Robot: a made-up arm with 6 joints.
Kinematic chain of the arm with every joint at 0, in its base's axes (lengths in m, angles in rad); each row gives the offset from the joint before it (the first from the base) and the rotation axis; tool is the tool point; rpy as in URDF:
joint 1: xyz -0.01 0 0.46 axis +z
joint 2: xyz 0 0.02 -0.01 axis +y
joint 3: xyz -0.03 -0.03 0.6 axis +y
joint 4: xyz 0.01 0 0.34 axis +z
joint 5: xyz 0.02 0.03 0 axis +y
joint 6: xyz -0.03 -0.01 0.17 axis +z
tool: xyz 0 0.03 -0.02 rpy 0.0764 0.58 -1.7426
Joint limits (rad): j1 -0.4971..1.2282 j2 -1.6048..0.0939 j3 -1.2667..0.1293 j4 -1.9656..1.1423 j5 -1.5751..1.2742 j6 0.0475..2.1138
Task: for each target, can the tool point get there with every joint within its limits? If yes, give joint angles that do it. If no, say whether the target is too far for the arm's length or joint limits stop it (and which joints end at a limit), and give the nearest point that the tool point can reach.
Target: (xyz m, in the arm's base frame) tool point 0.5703 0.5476 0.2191
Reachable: no: joint limits stop it (at a limit: joint 1, joint 2, joint 3) | nearest point -0.4875 0.3498 0.0974 | short by 1.083 m
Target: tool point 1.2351 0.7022 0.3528
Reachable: no: too far | nearest point 0.1738 0.1036 1.3126 | short by 1.551 m
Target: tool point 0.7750 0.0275 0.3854
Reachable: no: joint limits stop it (at a limit: joint 1, joint 2, joint 3, joint 5) | nearest point 0.0138 -0.2821 1.0964 | short by 1.087 m
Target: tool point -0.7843 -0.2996 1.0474
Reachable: yes | joints 0.5029 -0.9408 -0.0358 -1.4350 -0.8115 0.2775
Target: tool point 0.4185 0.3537 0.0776
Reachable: no: joint limits stop it (at a limit: joint 1, joint 2, joint 3) | nearest point -0.4841 0.3280 0.0791 | short by 0.903 m
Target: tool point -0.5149 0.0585 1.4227
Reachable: yes | joints -0.0531 -0.3606 -0.2400 0.2443 0.3278 0.9069
